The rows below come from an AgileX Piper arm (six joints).
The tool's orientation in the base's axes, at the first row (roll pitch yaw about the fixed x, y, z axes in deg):
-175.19, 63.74, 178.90
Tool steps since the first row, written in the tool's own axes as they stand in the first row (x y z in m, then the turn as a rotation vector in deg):
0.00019, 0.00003, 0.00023, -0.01, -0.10, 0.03
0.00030, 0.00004, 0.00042, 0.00, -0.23, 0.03
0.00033, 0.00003, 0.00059, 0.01, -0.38, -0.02
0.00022, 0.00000, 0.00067, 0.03, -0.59, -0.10
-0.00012, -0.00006, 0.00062, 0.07, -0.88, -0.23
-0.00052, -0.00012, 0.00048, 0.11, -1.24, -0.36
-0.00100, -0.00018, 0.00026, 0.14, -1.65, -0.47
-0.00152, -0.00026, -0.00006, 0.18, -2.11, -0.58
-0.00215, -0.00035, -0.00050, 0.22, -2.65, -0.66
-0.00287, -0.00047, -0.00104, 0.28, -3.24, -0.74
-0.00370, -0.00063, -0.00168, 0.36, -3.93, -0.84
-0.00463, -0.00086, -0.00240, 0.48, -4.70, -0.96
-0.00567, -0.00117, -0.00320, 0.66, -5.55, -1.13
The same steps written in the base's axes. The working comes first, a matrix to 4 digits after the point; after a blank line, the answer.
The tool's axes in the first row as the columns of a matrix, in the base's axes (used below as rounded here):
-0.4424, 0.0943, 0.8919
0.0085, 0.9949, -0.1010
-0.8968, -0.0371, -0.4409

0.00012, 0.00001, -0.00027, 0.02, -0.10, 0.00
0.00025, 0.00000, -0.00046, 0.01, -0.23, 0.00
0.00038, -0.00003, -0.00056, -0.06, -0.38, 0.01
0.00050, -0.00007, -0.00049, -0.16, -0.58, 0.04
0.00060, -0.00012, -0.00016, -0.32, -0.85, 0.07
0.00065, -0.00017, 0.00026, -0.49, -1.20, 0.11
0.00066, -0.00021, 0.00079, -0.64, -1.59, 0.14
0.00059, -0.00027, 0.00140, -0.80, -2.04, 0.17
0.00047, -0.00032, 0.00216, -0.94, -2.57, 0.19
0.00030, -0.00039, 0.00305, -1.09, -3.15, 0.20
0.00008, -0.00049, 0.00408, -1.28, -3.82, 0.19
-0.00017, -0.00065, 0.00524, -1.51, -4.57, 0.17
-0.00046, -0.00089, 0.00654, -1.82, -5.40, 0.11

